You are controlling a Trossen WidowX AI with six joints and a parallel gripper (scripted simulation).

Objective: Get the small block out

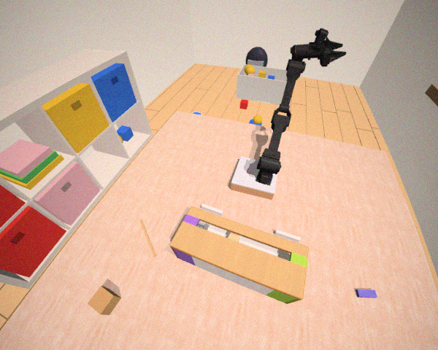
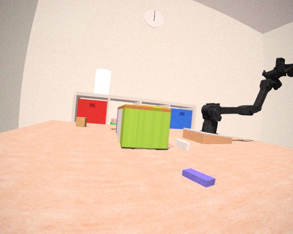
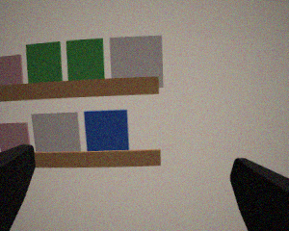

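The tan block lies 810 mm ahead of my gripper tip, 180 mm to the right of it and 370 mm below it. The rest, counted from my gripper tip: thin stick 900 mm ahead, 480 mm to the right, 450 mm below; then box 800 mm ahead, 160 mm to the right, 390 mm below.
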